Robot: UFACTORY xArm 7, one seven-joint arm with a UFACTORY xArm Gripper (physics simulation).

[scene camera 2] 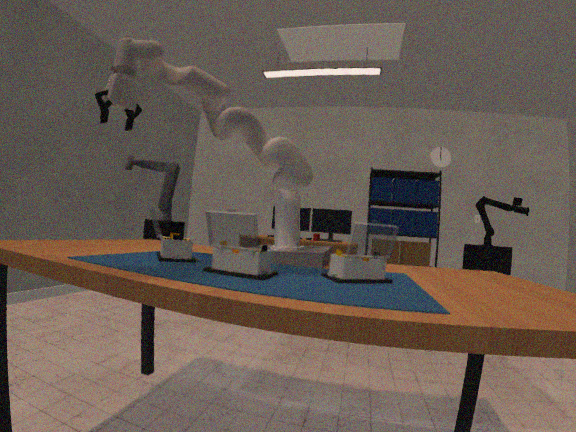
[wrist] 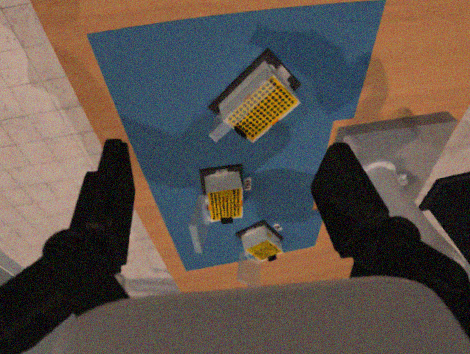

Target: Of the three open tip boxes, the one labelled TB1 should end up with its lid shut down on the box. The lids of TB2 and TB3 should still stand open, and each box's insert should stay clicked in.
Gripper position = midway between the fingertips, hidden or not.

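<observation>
There's a yellow insert (wrist: 280,100) here, and a clear lid (wrist: 263,84), and scene camera 2 shows a clear lid (scene camera 2: 229,229). You'd also see my gripper (scene camera 2: 116,126), and the wrist view shows my gripper (wrist: 230,165) too.
</observation>
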